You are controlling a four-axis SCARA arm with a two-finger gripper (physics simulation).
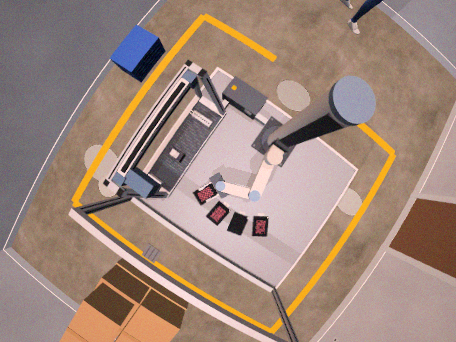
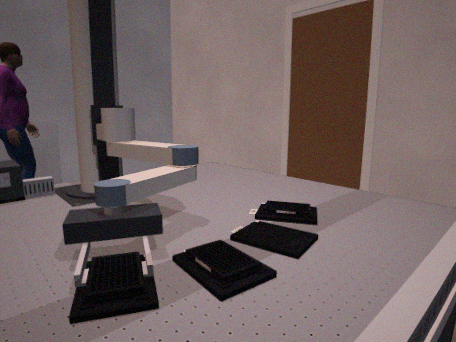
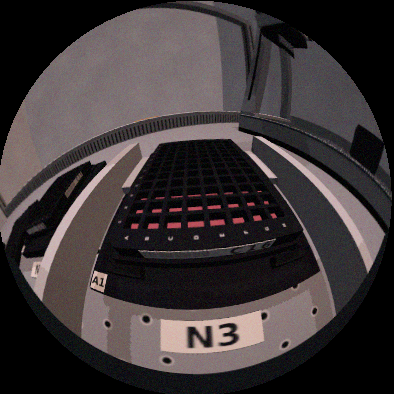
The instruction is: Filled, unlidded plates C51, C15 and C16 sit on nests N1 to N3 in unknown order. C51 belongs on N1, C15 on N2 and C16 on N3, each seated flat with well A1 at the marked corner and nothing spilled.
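Frame: origin at the arm's base, x left, y back, z up, level; centimetres.
Where they show: gripper, fingertip midpoint: (image 1: 202, 195) (image 2: 115, 275) (image 3: 196, 145).
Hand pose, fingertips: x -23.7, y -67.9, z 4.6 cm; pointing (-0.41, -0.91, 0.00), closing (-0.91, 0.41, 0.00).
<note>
After its pixels a point has its place.
My gripper (image 2: 115, 274) @[x -23.7, y -67.9, z 4.6 cm] (image 3: 196, 145) @[x -23.7, y -67.9, z 4.6 cm] is shut on plate C16 (image 2: 112, 265) @[x -22.2, y -63.1, z 3.9 cm] (image 3: 200, 182) @[x -21.7, y -63.5, z 4.1 cm], one finger along each long side. The black plate shows pink liquid in its wells and appears level, low at nest N3 (image 2: 115, 306) @[x -25.7, y -72.5, z 2.5 cm] (image 3: 210, 287) @[x -19.8, y -59.0, z 2.5 cm]. Its row letter A is on the same side as the nest's A1 tag. Whether it is fully seated cannot be told. Another filled plate (image 1: 218, 212) @[x -6.2, y -71.9, z 3.3 cm] (image 2: 220, 257) @[x -6.1, y -73.0, z 3.7 cm] (image 3: 60, 192) @[x -8.6, y -70.8, z 3.8 cm] sits on the neighbouring nest (image 2: 225, 291) @[x -11.4, y -80.1, z 2.5 cm]; a third (image 1: 260, 226) @[x 27.6, y -62.7, z 3.3 cm] (image 2: 287, 206) @[x 28.2, y -62.8, z 3.7 cm] sits on the far nest. Their names are unreadable.
A bare black nest (image 1: 237, 223) @[x 11.2, y -70.9, z 2.5 cm] (image 2: 275, 238) @[x 10.4, y -72.6, z 2.5 cm] lies between the two other plates. A framed machine with a dark deck (image 1: 177, 145) @[x -61.1, y -47.2, z 6.2 cm] stands beside the table (image 1: 300, 200) @[x 43.8, y -27.3, z 1.3 cm]. A dark box (image 1: 245, 95) @[x -39.8, y 11.9, z 12.8 cm] stands near the arm's column (image 1: 310, 117) @[x -5.1, y -5.5, z 72.9 cm]. A person (image 2: 15, 105) stands behind the table.
</note>
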